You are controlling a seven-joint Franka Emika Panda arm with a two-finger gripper.
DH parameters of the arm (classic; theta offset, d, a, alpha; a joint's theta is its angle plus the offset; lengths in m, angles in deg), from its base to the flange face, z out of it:
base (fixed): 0 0 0 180
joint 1: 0 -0.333 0 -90
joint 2: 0 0 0 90
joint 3: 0 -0.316 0.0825 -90
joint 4: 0 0 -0.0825 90
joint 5: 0 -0.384 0 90
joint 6: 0 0 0.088 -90
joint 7: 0 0.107 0 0
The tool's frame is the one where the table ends.
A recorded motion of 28 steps. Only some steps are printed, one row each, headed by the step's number.
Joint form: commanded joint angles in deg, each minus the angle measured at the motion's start. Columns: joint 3, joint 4, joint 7, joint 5, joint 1, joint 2, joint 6.
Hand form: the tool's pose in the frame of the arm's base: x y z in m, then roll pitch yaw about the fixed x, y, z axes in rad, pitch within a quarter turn. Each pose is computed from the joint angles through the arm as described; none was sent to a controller.
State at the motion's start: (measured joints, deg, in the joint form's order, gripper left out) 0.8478 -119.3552 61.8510 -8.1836 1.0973 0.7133 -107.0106
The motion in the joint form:
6: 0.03 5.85 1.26 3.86 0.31 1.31 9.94
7: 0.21 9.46 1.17 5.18 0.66 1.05 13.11
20: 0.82 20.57 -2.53 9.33 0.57 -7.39 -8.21
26: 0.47 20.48 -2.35 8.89 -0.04 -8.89 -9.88
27: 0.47 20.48 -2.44 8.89 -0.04 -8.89 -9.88
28: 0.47 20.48 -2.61 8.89 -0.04 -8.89 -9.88
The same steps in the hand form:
6: 0.5174 -0.0135 0.4626 2.9471 0.1767 -1.1773
7: 0.5220 -0.0205 0.4851 2.9415 0.1571 -1.1749
20: 0.6146 -0.0362 0.5239 -3.0063 -0.1061 -1.0933
26: 0.6224 -0.0258 0.5100 -3.0009 -0.0999 -1.0818
27: 0.6224 -0.0258 0.5100 -3.0010 -0.1001 -1.0803
28: 0.6224 -0.0258 0.5100 -3.0013 -0.1005 -1.0773

